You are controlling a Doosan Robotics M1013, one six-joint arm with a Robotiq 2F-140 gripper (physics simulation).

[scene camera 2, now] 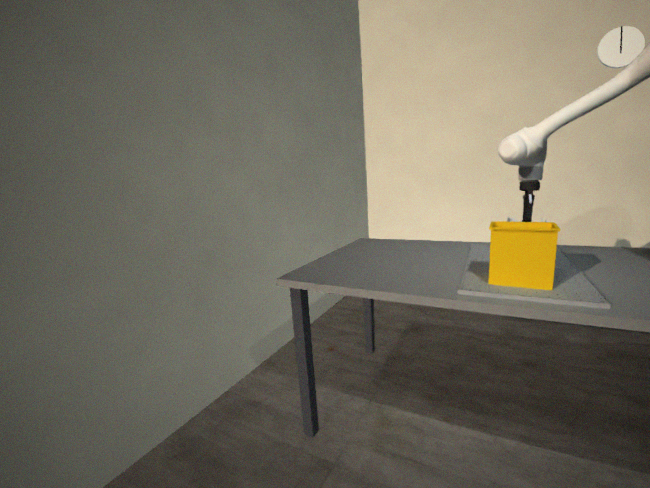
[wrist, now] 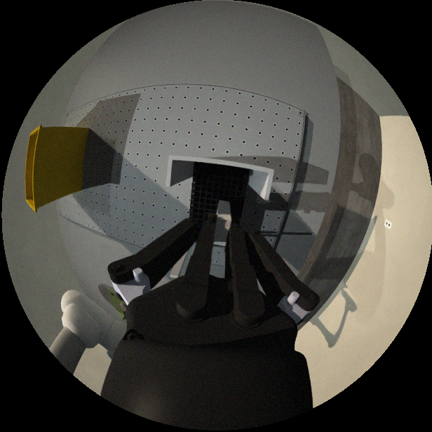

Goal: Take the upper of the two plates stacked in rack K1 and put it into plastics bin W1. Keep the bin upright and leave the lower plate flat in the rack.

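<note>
The yellow bin W1 (scene camera 2: 522,257) (wrist: 57,160) stands upright on the perforated board. Rack K1 (wrist: 220,161) is a light frame on the board, with its back wall and side walls showing in the wrist view. A black gridded plate (wrist: 219,182) lies in the rack; I cannot tell the upper plate from the lower one. My gripper (scene camera 2: 527,217) (wrist: 222,210) is shut with nothing between the fingers. Its fingertips are low over the near part of the black plate and cover some of it. In the scene view, the bin hides the plates and most of the rack.
The perforated board (scene camera 2: 574,291) (wrist: 200,112) lies on the grey table (scene camera 2: 399,262) (wrist: 215,45). The bin is left of the rack in the wrist view. The board's edge (wrist: 304,145) runs a little right of the rack. A wall stands behind the table.
</note>
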